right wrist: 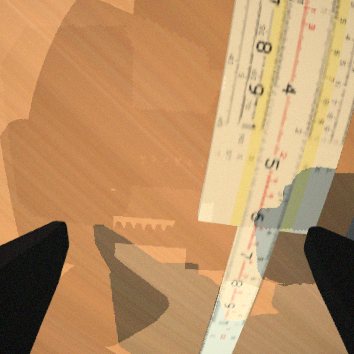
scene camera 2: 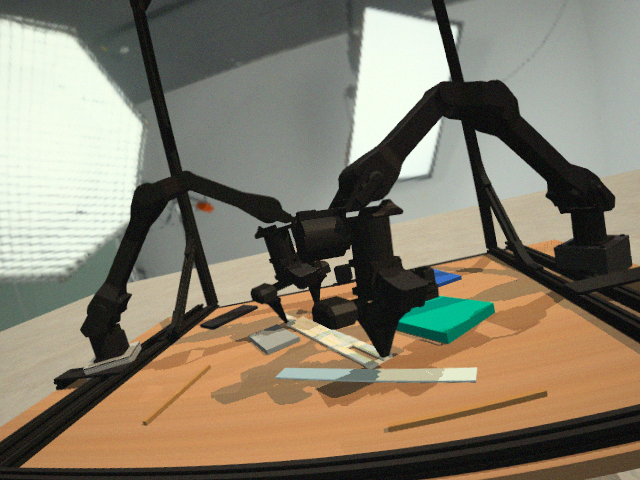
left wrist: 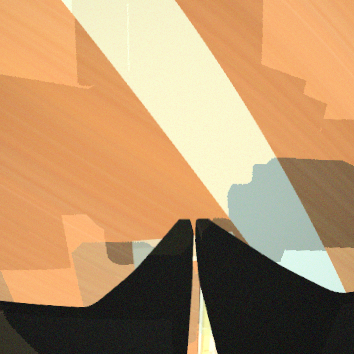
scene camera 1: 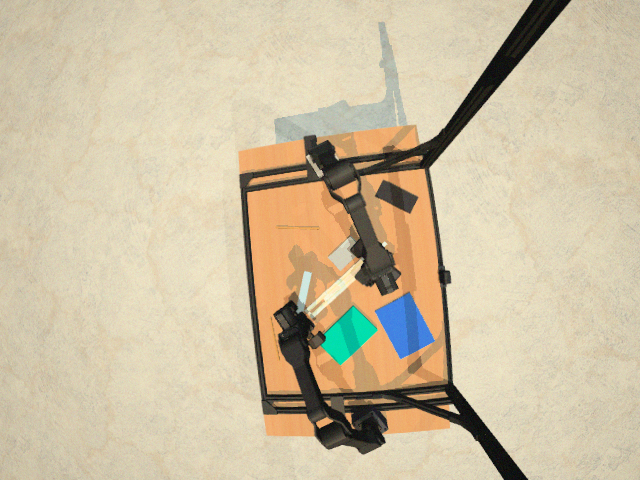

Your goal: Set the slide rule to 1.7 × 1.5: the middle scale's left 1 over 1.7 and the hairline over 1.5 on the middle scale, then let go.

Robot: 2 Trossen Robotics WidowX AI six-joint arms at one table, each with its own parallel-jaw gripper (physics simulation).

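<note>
The slide rule (scene camera 1: pixel 336 289) (scene camera 2: pixel 336 338) (right wrist: pixel 295 45) lies diagonally on the table. In the right wrist view its middle scale (right wrist: pixel 247 257) sticks out past the body's end; the body's end 1 lies between 4 and 5 of the middle scale. The left 1 and the hairline cannot be read. My left gripper (scene camera 1: pixel 300 311) (scene camera 2: pixel 383 356) (left wrist: pixel 191 230) is shut and empty, low over the rule's opposite end; contact cannot be told. My right gripper (scene camera 1: pixel 368 255) (scene camera 2: pixel 300 313) (right wrist: pixel 190 237) is open, its fingers either side of the protruding middle scale.
A pale flat strip (scene camera 1: pixel 305 289) (scene camera 2: pixel 310 373) (left wrist: pixel 190 110) lies by the rule's left-gripper end. A grey block (scene camera 1: pixel 341 253) (scene camera 2: pixel 272 338), green block (scene camera 1: pixel 348 335) (scene camera 2: pixel 449 315), blue block (scene camera 1: pixel 405 325), dark slab (scene camera 1: pixel 396 196) (scene camera 2: pixel 229 316) and two thin sticks (scene camera 2: pixel 176 395) (scene camera 2: pixel 467 411) lie around.
</note>
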